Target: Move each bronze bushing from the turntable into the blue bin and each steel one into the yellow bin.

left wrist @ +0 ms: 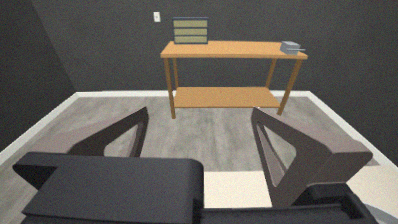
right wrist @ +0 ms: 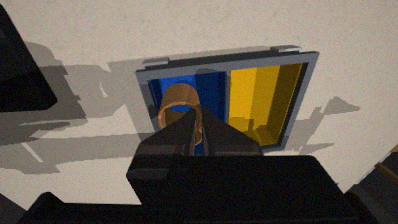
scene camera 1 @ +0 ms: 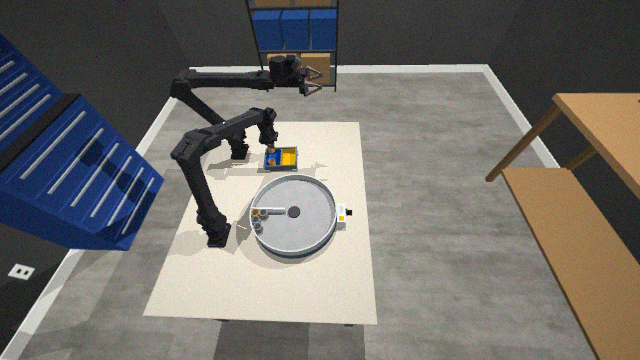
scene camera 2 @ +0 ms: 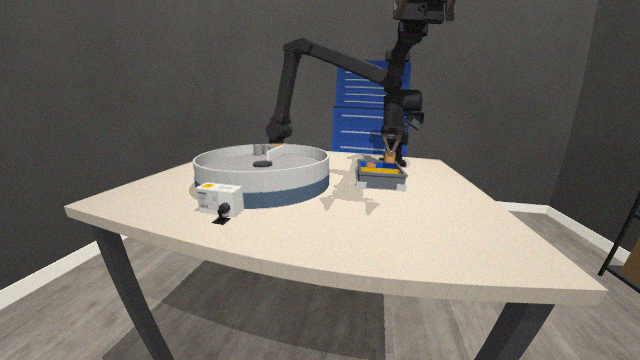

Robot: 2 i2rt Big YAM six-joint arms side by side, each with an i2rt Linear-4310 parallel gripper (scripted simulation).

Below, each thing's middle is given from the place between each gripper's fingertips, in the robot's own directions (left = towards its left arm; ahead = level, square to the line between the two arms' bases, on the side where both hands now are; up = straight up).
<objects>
Now: the blue bin (right wrist: 211, 87) 40 mm to the right of my right hand and 70 mm below it. Round my right hand: yellow bin (right wrist: 260, 97) 80 mm ahead, 40 mm to the right, 70 mm below; grey bin tray (scene camera 2: 377, 180) 40 mm ahead, 40 mm to the right, 60 mm below.
Now: left hand 20 cm past the yellow bin, 6 cm to the left of it and 47 cm above it. Also, from my left hand: grey bin tray: 25 cm behind, 6 cm to the right, 46 cm below; then blue bin: 29 cm behind, 6 cm to the right, 47 cm below.
</objects>
